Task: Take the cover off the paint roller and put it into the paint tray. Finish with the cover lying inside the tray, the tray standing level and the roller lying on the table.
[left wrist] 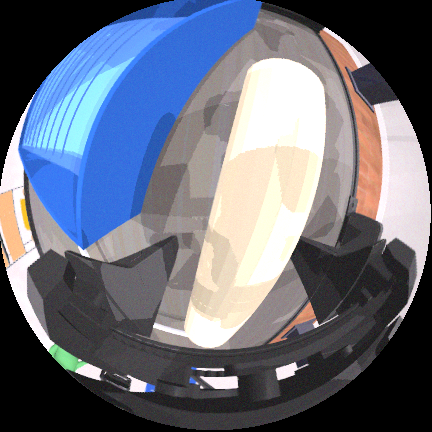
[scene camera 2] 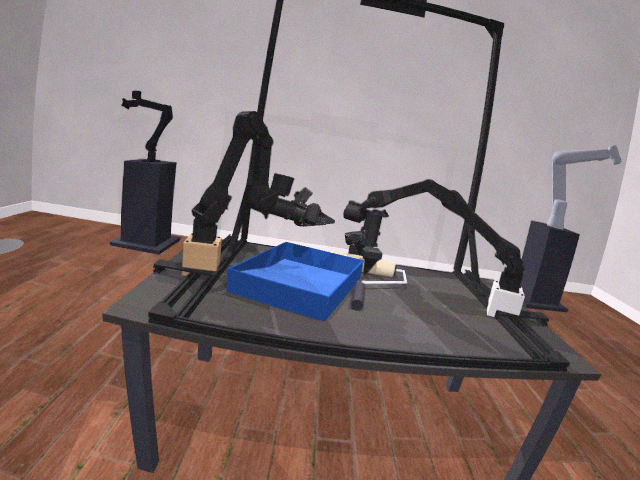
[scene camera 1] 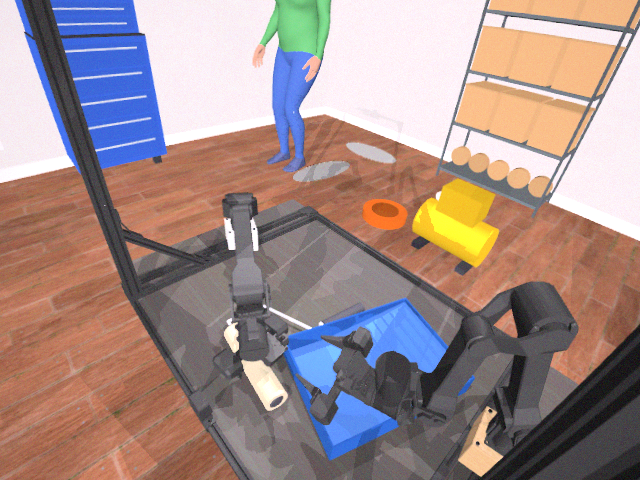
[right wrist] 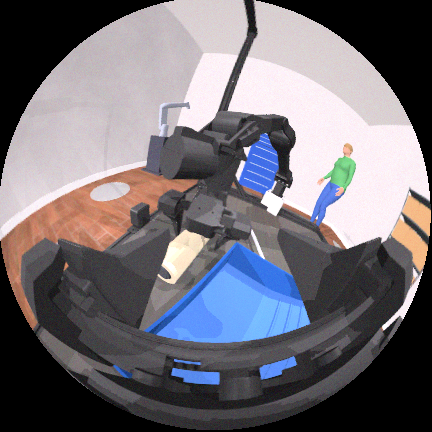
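Pixels of known places: left gripper, fingertip midpoint: (left wrist: 233,240) (scene camera 1: 254,365) (right wrist: 195,242); right gripper, fingertip midpoint: (scene camera 2: 330,222) (scene camera 1: 308,355) (right wrist: 225,234); left arm's base, origin of the base link: (scene camera 2: 509,288) (right wrist: 276,194); right arm's base, origin of the base link: (scene camera 2: 203,239) (scene camera 1: 504,440).
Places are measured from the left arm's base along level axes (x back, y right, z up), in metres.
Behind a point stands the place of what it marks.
Note:
The cream roller cover (scene camera 1: 263,384) @[x -0.587, y 0.043, z -0.036 m] (scene camera 2: 383,267) @[x -0.432, y 0.048, z -0.052 m] (left wrist: 270,175) @[x -0.553, y 0.030, z -0.035 m] (right wrist: 182,255) @[x -0.583, y 0.016, z -0.038 m] lies on the table beside the tray, outside it. The roller's white wire (scene camera 1: 286,316) @[x -0.392, y -0.063, z -0.061 m] (scene camera 2: 404,277) @[x -0.349, y 0.025, z -0.060 m] (right wrist: 257,243) @[x -0.390, y -0.062, z -0.061 m] runs near the cover's far end to the dark handle (scene camera 1: 343,313) @[x -0.432, y -0.218, z -0.053 m] (scene camera 2: 357,296) @[x -0.420, y -0.268, z -0.055 m]; their junction is hidden. The blue tray (scene camera 1: 361,438) @[x -0.757, y -0.122, z -0.045 m] (scene camera 2: 279,299) @[x -0.575, y -0.416, z -0.064 m] (left wrist: 135,110) (right wrist: 262,267) @[x -0.483, y -0.102, z -0.040 m] looks flat on the table. My left gripper (scene camera 1: 249,358) @[x -0.507, y 0.050, z -0.080 m] (scene camera 2: 368,262) @[x -0.507, y 0.050, z -0.080 m] (left wrist: 233,240) @[x -0.507, y 0.050, z -0.080 m] is open, pointing down, its fingers on either side of the cover. My right gripper (scene camera 1: 310,356) @[x -0.614, y -0.048, z 0.077 m] (scene camera 2: 332,222) @[x -0.614, y -0.048, z 0.077 m] is open and empty above the tray.
The tray's side wall stands close to my left gripper. The handle lies along the tray's outside. Black frame rails (scene camera 1: 361,250) @[x -0.142, y -0.426, z -0.081 m] (scene camera 2: 336,351) @[x -0.370, y -0.536, z -0.079 m] edge the table (scene camera 2: 129,304) @[x -0.836, y -0.679, z -0.087 m], and an upright post (scene camera 2: 483,139) @[x -0.185, y 0.323, z 0.464 m] rises behind the left arm in scene camera 2.

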